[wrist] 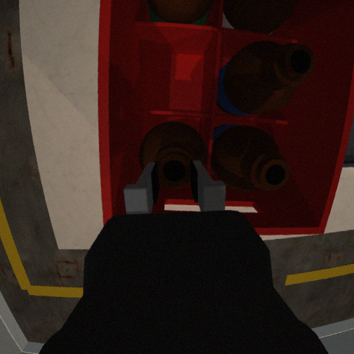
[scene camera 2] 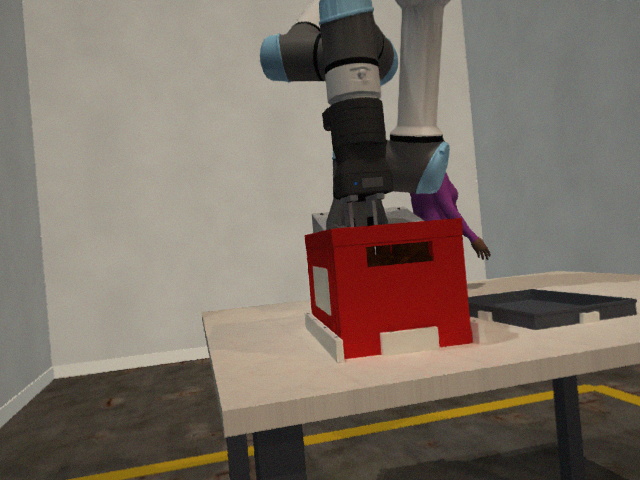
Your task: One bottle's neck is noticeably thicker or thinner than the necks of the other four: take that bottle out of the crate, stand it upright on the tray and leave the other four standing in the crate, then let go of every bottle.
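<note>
The red crate (scene camera 2: 403, 294) (wrist: 104, 150) stands on the table and holds five brown bottles in the wrist view. My gripper (scene camera 2: 364, 223) (wrist: 174, 174) is shut on the neck of the lower-left bottle (wrist: 172, 142), which stands in its compartment. A blue-labelled bottle (wrist: 240, 155) is in the compartment to its right, and another blue-labelled bottle (wrist: 255, 75) is above that one. A green-labelled bottle (wrist: 180, 9) and a bottle with a pale label (wrist: 259, 12) are cut off at the top edge. The dark tray (scene camera 2: 537, 321) lies right of the crate in the scene view.
The compartment (wrist: 187, 90) above the gripped bottle is empty. Pale blocks (scene camera 2: 323, 338) (scene camera 2: 409, 338) stand against the crate's base. More pale blocks (scene camera 2: 589, 317) are at the tray's edge. A person in purple (scene camera 2: 439, 204) is behind the table.
</note>
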